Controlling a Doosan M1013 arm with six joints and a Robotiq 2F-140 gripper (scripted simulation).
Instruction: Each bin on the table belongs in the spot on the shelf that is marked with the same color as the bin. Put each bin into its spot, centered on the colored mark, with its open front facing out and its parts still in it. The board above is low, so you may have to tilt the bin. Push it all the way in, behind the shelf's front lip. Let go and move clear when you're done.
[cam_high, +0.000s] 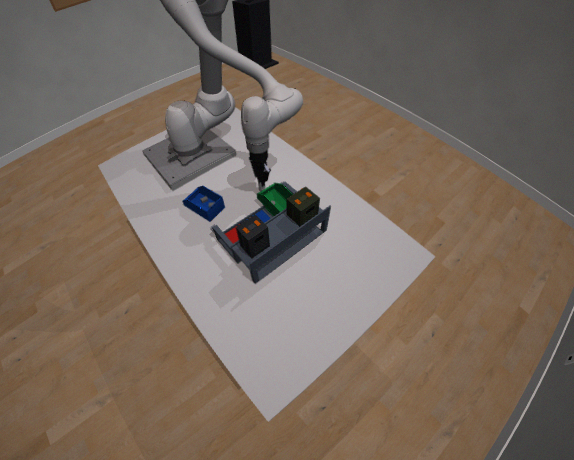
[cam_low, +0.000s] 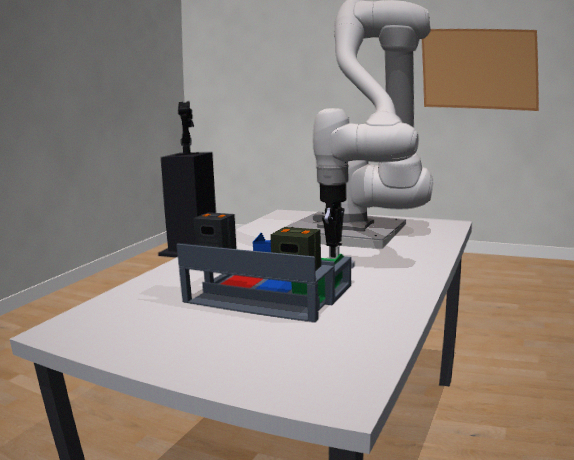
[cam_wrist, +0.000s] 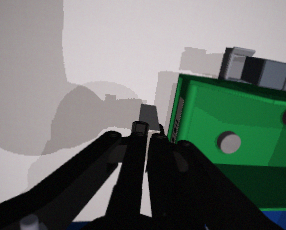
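Now: hand 11 cm short of the green bin and 1 cm to the left of it. From my hand the other things lie so: blue bin: 13 cm behind, 24 cm to the right, 2 cm below; red mark: 16 cm ahead, 24 cm to the right, 5 cm below; blue mark: 16 cm ahead, 12 cm to the right, 5 cm below.
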